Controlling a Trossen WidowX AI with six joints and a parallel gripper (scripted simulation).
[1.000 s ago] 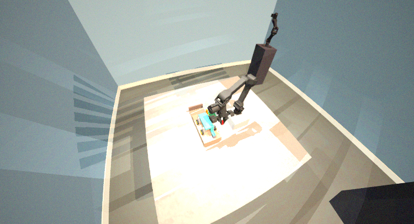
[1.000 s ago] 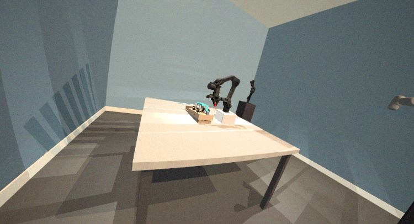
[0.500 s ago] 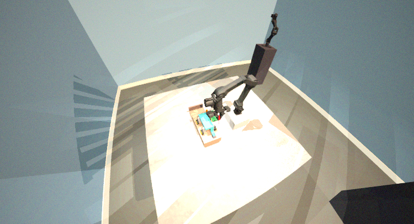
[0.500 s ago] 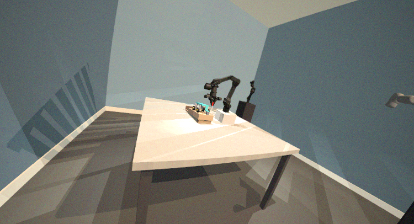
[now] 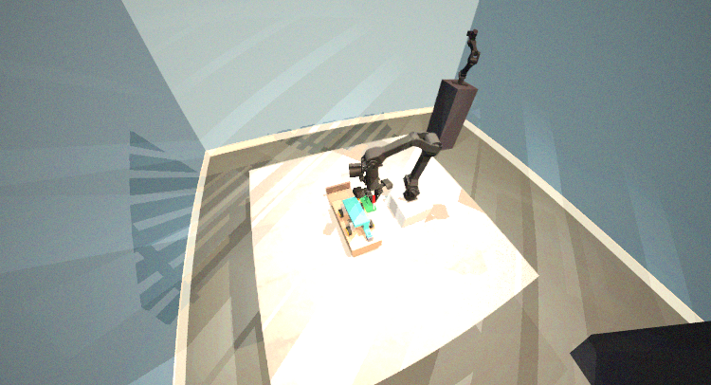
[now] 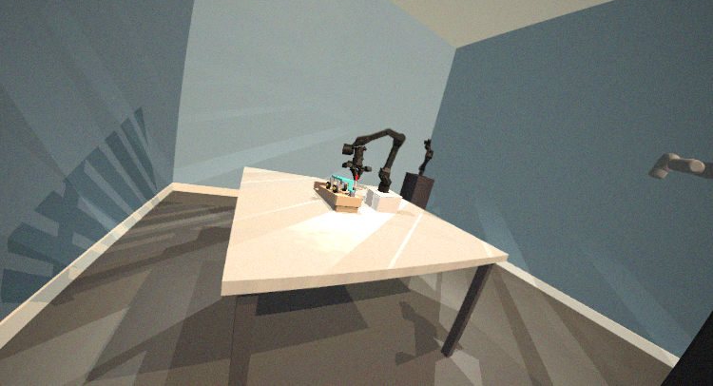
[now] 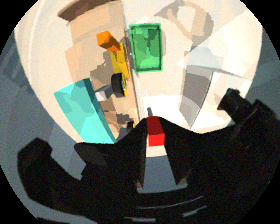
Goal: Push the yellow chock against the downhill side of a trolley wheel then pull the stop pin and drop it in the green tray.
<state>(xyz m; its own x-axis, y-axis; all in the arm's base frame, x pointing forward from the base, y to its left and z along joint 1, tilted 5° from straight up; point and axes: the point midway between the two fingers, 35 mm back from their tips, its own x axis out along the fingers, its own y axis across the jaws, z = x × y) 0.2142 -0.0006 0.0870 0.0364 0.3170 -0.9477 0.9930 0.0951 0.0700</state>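
Right now the green tray is 150 mm below my gripper tip, 100 mm to the right of it and 10 mm behind it. Also, from my gripper tip: cyan trolley (100 mm ahead, 40 mm below, 30 mm to the left); then yellow chock (70 mm to the right, 70 mm below, 50 mm ahead); then red-headed stop pin (right at my gripper tip).
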